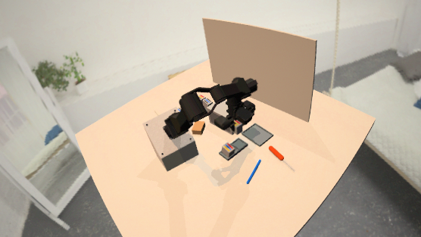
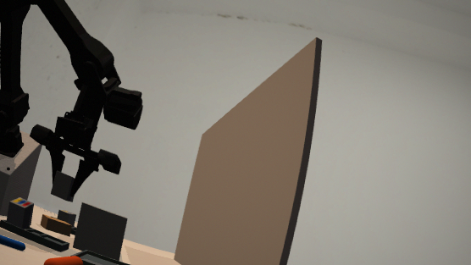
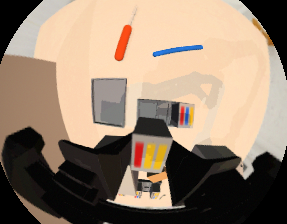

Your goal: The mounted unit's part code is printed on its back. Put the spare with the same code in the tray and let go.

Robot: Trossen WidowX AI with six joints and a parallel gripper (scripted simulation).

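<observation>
Right now my gripper tip is 11 cm short of the flat grey tray, 2 cm to the left of it and 10 cm above it. Round my gripper tip: brown block (7 cm behind, 22 cm to the left, 9 cm below); mounted unit (6 cm ahead, 17 cm to the left, 5 cm below); blue pen (6 cm behind, 17 cm to the right, 10 cm below).
</observation>
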